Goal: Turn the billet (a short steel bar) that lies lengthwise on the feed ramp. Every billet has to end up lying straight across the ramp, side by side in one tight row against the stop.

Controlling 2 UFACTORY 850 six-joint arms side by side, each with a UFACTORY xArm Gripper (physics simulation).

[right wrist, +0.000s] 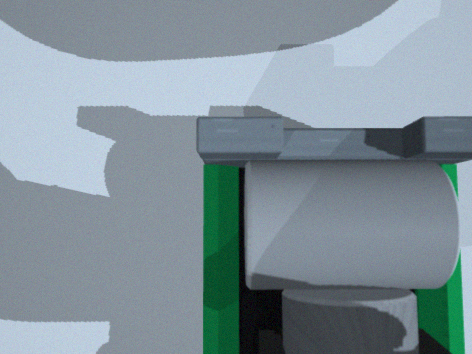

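One grey billet (350,225) lies straight across the ramp (220,210), against the grey stop (325,144). The lengthwise billet (340,320) is darker and partly in shadow. Its near end face touches or almost touches the side of the crosswise billet, and the rest of it runs out of the bottom of the right wrist view. My right gripper (350,344) is at the bottom edge, with a dark fingertip against each side of the lengthwise billet, shut on it. My left gripper does not show.
Green side walls flank the dark ramp bed on both sides. The stop has raised blocks at its left and right ends. Large grey shadows fall on the pale surface around the ramp.
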